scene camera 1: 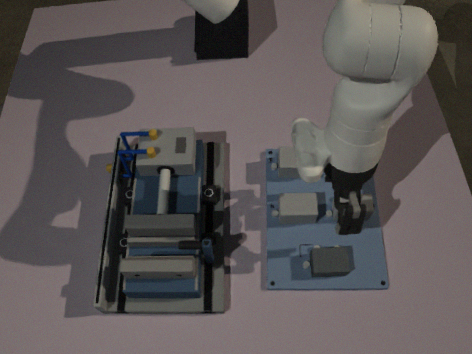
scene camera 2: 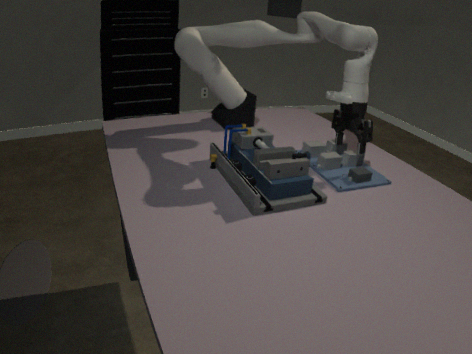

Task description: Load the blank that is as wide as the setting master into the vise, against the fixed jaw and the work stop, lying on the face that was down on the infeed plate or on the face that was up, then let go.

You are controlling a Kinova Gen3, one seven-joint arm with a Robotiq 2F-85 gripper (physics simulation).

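Places are measured from the arm's base along level axes (x back, y right, z up), in millimetres.
Pixels of known places: gripper, fingertip midpoint: [scene camera 1: 336,204] [scene camera 2: 349,149]; arm's base at its link origin: [scene camera 1: 224,4] [scene camera 2: 236,100].
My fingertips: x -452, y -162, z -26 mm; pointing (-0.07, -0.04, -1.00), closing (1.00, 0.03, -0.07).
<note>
For each thing: its top centre in the pictures, then the offset to it from my fingertips.
- vise at its top centre: [scene camera 1: 157,198] [scene camera 2: 267,143] dx +5, dy +272, dz +39 mm
- blue infeed plate at its top centre: [scene camera 1: 323,213] [scene camera 2: 340,165] dx +9, dy +11, dz -52 mm
- work stop's dark rod at its top centre: [scene camera 1: 190,243] [scene camera 2: 299,153] dx -66, dy +223, dz +36 mm
- dark grey block at its top centre: [scene camera 1: 330,260] [scene camera 2: 361,170] dx -80, dy +16, dz -27 mm
- right-hand pale blank at its top centre: [scene camera 1: 354,202] [scene camera 2: 354,152] dx +10, dy -35, dz -16 mm
The vise [scene camera 1: 162,287] [scene camera 2: 290,187] stands left of the blue infeed plate [scene camera 1: 287,277] [scene camera 2: 345,186]. Its front jaw [scene camera 1: 159,267] [scene camera 2: 286,168] and rear jaw [scene camera 1: 160,225] stand apart, with no blank between them. The work stop's dark rod [scene camera 1: 190,245] [scene camera 2: 300,155] reaches in from the right. A dark grey block [scene camera 1: 331,262] [scene camera 2: 360,174], apparently the setting master, lies at the plate's front. Pale blanks [scene camera 1: 298,205] [scene camera 2: 330,160] lie behind it. My gripper [scene camera 1: 350,216] [scene camera 2: 351,153] is open, fingers down around the right-hand pale blank [scene camera 1: 368,204] [scene camera 2: 349,159], which is partly hidden.
Another pale blank [scene camera 1: 288,162] [scene camera 2: 315,147] lies at the plate's rear left. Small locating pins stand beside the blocks. Blue hoses with yellow ends [scene camera 1: 137,151] [scene camera 2: 235,128] rise at the vise's rear left. The black robot base [scene camera 1: 221,37] [scene camera 2: 242,112] stands at the back.
</note>
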